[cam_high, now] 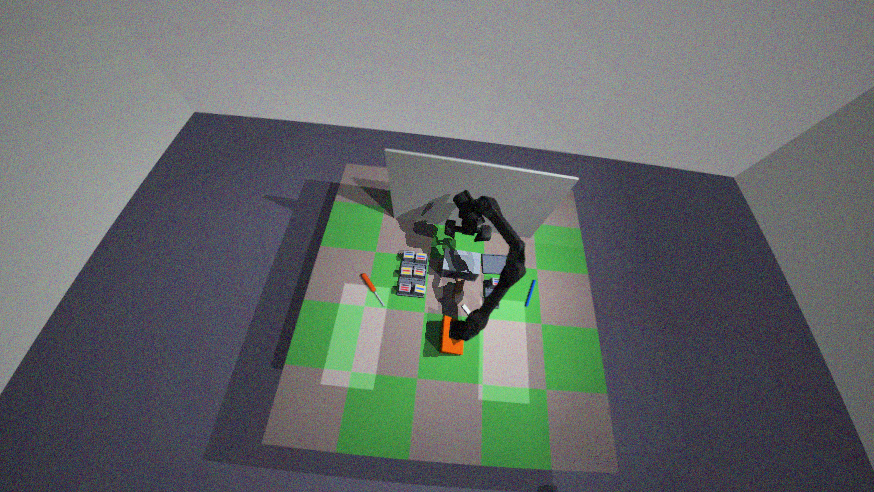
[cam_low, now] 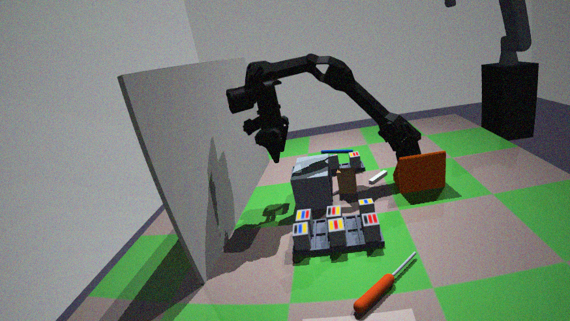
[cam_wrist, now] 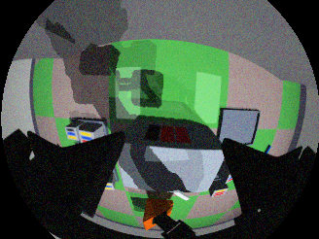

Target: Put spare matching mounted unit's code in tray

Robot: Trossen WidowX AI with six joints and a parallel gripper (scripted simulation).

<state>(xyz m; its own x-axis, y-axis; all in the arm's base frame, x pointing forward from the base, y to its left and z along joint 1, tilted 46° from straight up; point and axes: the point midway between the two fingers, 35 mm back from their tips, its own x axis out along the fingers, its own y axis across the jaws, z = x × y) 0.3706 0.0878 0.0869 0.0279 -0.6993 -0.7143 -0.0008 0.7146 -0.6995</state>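
The grey mounted unit lies 90 mm below my gripper tip, 80 mm behind it and 10 mm to the left of it. Round my gripper tip: spare (220 mm behind, 160 mm to the right, 100 mm below); then tan piece (180 mm behind, 110 mm below, 10 mm to the right); then tall grey panel (150 mm ahead, 80 mm above, 10 mm to the right).
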